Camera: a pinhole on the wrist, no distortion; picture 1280 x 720 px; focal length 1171.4 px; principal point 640.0 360.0 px. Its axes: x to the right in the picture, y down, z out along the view. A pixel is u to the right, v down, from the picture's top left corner.
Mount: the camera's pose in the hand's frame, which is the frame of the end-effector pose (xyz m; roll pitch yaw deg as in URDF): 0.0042 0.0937 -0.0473 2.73 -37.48 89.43
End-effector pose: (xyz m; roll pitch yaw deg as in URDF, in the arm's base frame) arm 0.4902 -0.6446 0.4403 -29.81 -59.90 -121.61
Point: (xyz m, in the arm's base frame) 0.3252 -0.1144 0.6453
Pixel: outside the picture
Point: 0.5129 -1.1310 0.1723
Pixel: behind the camera
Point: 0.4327 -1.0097 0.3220
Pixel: behind the camera
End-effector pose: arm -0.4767 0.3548 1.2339 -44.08 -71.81 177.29
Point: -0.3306 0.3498 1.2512
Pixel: 320.9 572.1
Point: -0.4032 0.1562 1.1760
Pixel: outside the picture
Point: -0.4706 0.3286 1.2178
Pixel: 399.0 666.2
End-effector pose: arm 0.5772 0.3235 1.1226 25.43 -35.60 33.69
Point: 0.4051 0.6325 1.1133
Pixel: behind the camera
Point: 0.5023 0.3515 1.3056
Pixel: outside the picture
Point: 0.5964 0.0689 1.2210
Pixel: 603.8 567.3
